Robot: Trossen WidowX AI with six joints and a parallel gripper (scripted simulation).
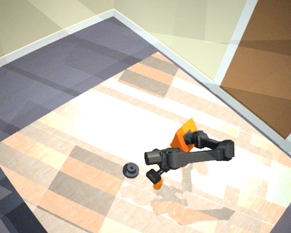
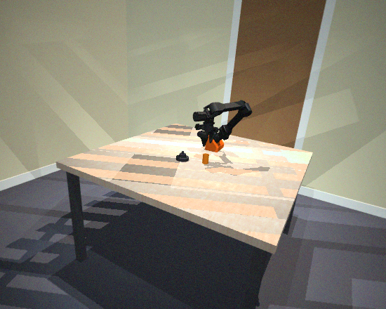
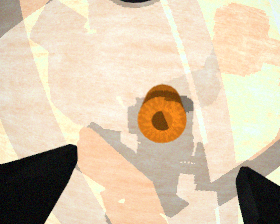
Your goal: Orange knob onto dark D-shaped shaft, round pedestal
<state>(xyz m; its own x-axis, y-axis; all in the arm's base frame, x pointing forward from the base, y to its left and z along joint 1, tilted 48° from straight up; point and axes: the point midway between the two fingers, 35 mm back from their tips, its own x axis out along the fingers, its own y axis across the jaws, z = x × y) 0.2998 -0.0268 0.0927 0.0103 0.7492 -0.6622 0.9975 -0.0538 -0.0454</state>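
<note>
My gripper tip is 10 cm above the orange knob. Round my gripper tip: dark round pedestal 15 cm to the right, 9 cm below, 3 cm ahead.
</note>
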